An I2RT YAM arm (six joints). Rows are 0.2 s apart.
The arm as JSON. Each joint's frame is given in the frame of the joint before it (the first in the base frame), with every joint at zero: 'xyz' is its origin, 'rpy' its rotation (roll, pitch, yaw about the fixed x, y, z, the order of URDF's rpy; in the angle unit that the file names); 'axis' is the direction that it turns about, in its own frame. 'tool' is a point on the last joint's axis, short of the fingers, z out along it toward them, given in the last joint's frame.
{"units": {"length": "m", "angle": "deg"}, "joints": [
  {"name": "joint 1", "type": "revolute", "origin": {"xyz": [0.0, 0.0, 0.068], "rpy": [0.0, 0.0, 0.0]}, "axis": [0.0, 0.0, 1.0]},
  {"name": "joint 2", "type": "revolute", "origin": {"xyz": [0.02, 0.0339, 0.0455], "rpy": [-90.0, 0.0, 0.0]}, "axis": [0.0, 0.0, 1.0]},
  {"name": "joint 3", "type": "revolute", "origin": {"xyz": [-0.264, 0.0, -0.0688], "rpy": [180.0, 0.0, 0.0]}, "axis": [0.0, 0.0, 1.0]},
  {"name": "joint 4", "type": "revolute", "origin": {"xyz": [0.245, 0.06, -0.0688], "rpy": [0.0, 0.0, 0.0]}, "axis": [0.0, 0.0, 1.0]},
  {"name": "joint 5", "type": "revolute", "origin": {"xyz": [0.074, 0.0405, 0.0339], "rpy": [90.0, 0.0, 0.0]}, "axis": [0.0, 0.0, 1.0]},
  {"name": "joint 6", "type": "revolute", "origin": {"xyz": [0.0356, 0.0, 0.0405], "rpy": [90.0, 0.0, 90.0]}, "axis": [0.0, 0.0, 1.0]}
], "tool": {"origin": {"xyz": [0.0, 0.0, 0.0], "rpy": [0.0, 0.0, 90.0]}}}
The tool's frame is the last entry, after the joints.
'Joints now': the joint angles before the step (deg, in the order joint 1, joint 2, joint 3, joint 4, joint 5, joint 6). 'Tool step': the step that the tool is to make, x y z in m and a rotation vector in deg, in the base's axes. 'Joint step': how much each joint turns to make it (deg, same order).
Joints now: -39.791, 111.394, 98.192, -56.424, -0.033, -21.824
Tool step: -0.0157, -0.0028, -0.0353, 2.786, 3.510, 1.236
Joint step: -1.833, -0.023, -7.459, 2.935, -0.786, -2.971
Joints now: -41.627, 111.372, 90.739, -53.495, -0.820, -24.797
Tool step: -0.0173, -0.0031, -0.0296, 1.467, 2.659, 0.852
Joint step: -2.052, -0.014, -6.525, 3.517, -0.021, -2.992
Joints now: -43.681, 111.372, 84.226, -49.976, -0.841, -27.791
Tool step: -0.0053, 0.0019, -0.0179, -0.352, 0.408, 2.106
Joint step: -0.346, -0.006, -4.219, 4.126, -0.022, -2.510
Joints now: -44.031, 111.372, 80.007, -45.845, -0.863, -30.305
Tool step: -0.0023, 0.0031, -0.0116, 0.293, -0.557, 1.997
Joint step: -0.001, -0.014, -2.826, 2.965, -1.028, -1.815
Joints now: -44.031, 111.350, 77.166, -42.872, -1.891, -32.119
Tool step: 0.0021, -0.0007, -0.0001, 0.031, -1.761, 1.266
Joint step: 0.003, 0.006, -0.157, 1.364, -1.507, -0.937
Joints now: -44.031, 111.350, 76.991, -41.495, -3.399, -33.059
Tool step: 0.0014, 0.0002, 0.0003, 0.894, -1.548, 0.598
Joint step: -0.001, 0.001, -0.001, 0.482, -1.814, -0.154
